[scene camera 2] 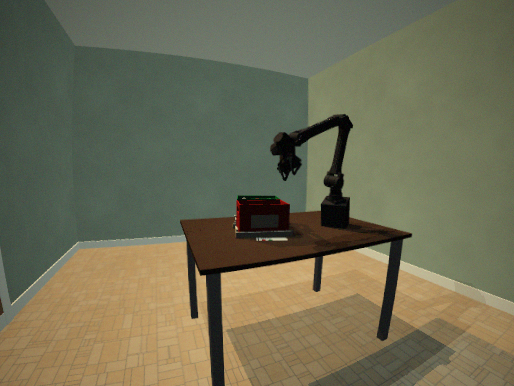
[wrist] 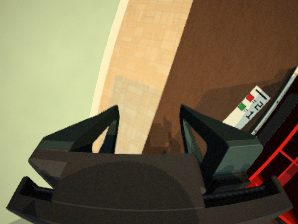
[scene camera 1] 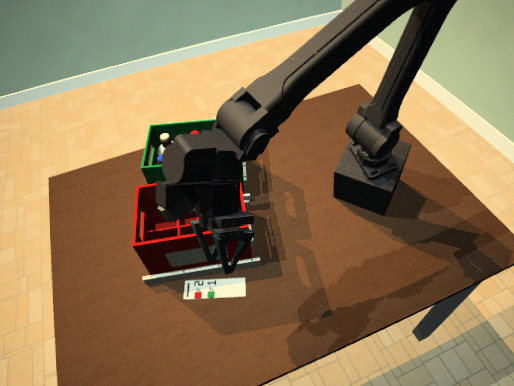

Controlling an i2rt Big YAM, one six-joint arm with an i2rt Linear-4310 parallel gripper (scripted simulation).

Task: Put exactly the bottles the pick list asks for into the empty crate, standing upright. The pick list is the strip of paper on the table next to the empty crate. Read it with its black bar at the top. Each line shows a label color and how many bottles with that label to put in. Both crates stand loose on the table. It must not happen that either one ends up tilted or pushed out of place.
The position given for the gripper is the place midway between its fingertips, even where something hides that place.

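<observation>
Scene camera 1: gripper (scene camera 1: 219, 267), grey strip (scene camera 1: 217, 268), pick list (scene camera 1: 233, 287). Wrist view: pick list (wrist: 256, 99), gripper (wrist: 149, 110).
</observation>
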